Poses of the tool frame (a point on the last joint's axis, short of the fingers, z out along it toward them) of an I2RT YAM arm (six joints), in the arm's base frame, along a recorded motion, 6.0 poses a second.
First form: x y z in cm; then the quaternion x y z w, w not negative.
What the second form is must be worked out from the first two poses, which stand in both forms.
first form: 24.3 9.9 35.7 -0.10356 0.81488 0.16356 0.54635
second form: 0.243 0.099 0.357 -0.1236 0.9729 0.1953 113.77
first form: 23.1 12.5 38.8 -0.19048 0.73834 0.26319 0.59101
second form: 0.231 0.125 0.388 -0.2361 0.9153 0.3263 107.54
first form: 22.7 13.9 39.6 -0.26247 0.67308 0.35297 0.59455
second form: 0.227 0.139 0.396 -0.3264 0.8371 0.4390 107.04
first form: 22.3 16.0 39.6 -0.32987 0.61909 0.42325 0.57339
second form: 0.223 0.160 0.396 -0.4026 0.7556 0.5166 110.03
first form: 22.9 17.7 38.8 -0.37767 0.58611 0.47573 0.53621
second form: 0.229 0.177 0.388 -0.4474 0.6944 0.5636 115.15
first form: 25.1 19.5 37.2 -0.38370 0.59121 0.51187 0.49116
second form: 0.251 0.195 0.372 -0.4405 0.6787 0.5876 121.17
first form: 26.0 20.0 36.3 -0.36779 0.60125 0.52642 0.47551
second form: 0.260 0.200 0.363 -0.4181 0.6835 0.5984 123.21
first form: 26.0 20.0 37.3 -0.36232 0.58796 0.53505 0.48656
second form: 0.260 0.200 0.373 -0.4147 0.6730 0.6124 121.77
